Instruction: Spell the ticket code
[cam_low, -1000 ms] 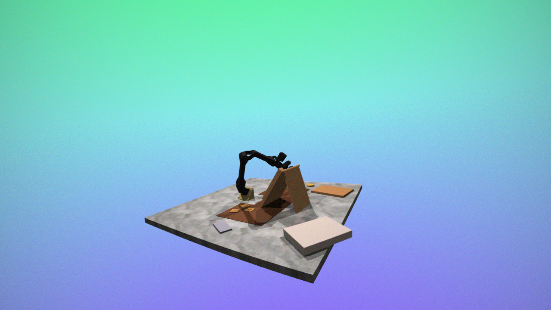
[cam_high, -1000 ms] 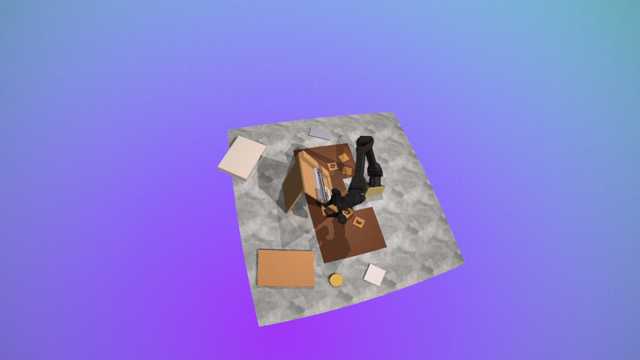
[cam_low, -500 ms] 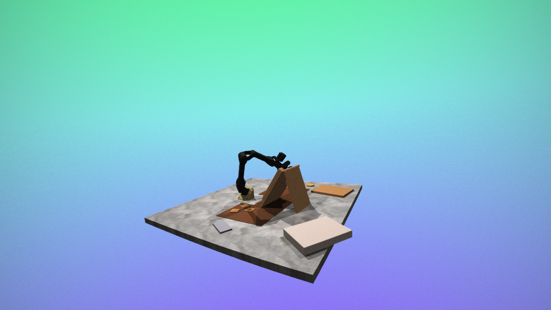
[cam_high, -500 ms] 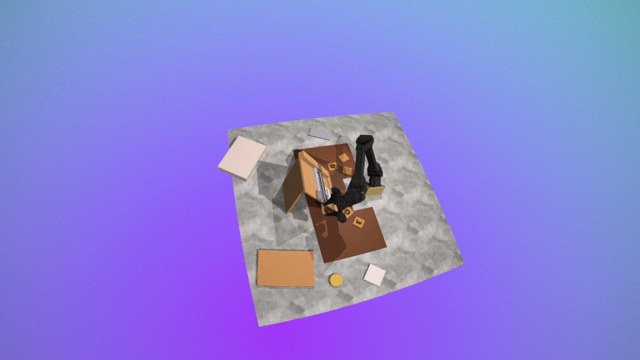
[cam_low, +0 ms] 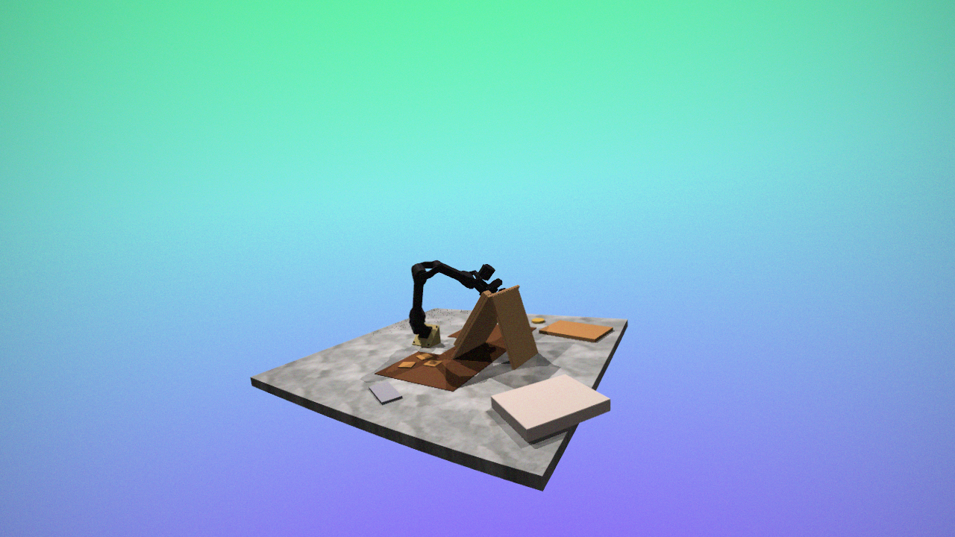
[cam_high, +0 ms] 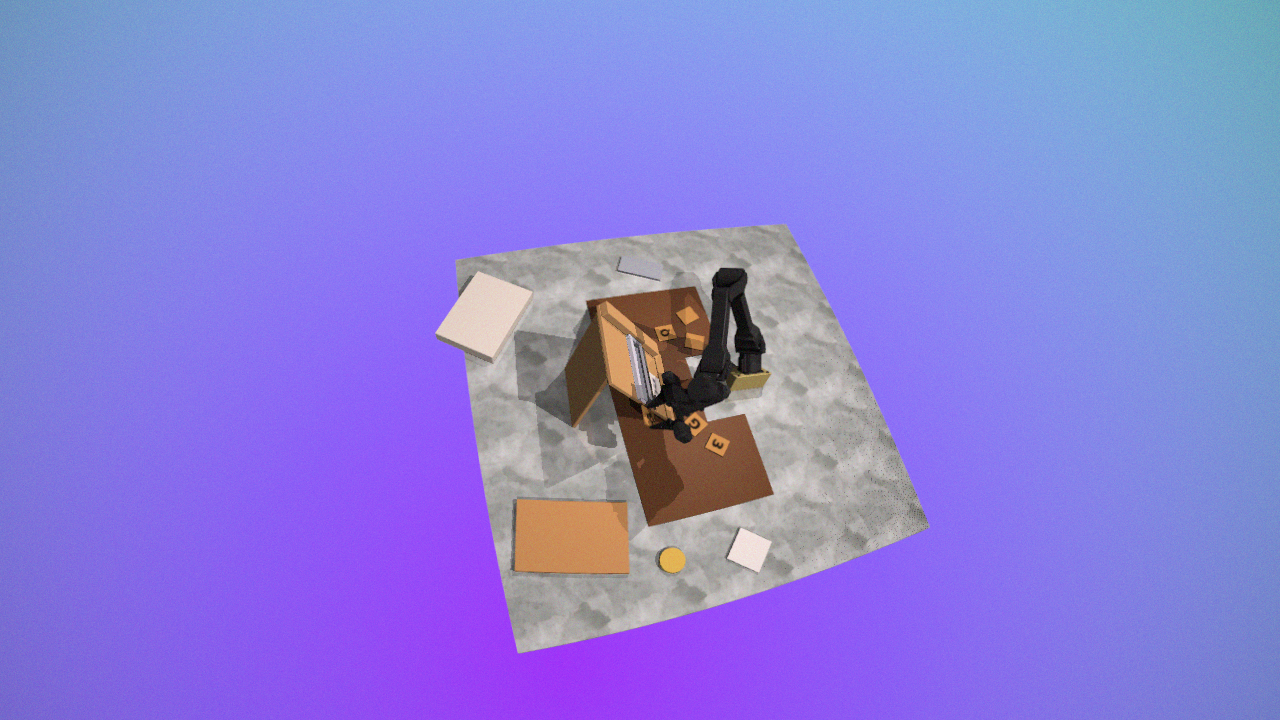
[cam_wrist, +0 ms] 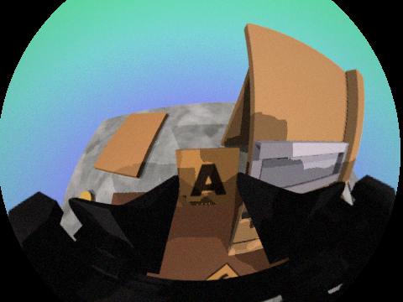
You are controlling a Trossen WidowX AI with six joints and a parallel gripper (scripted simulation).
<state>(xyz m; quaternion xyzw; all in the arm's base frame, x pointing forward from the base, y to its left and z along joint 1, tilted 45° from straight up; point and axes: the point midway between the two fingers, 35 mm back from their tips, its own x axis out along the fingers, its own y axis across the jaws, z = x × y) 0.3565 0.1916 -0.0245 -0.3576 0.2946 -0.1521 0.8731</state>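
Right now my gripper tip is 13 cm to the left of the white ticket, 8 cm above it and 6 cm past it. From my gripper tip the other things lie so: orange panel 25 cm to the left, 24 cm ahead, 16 cm below; then brown mat 18 cm behind, 16 cm below, 14 cm to the right; then yellow disc 36 cm to the left, 15 cm below, 1 cm behind.
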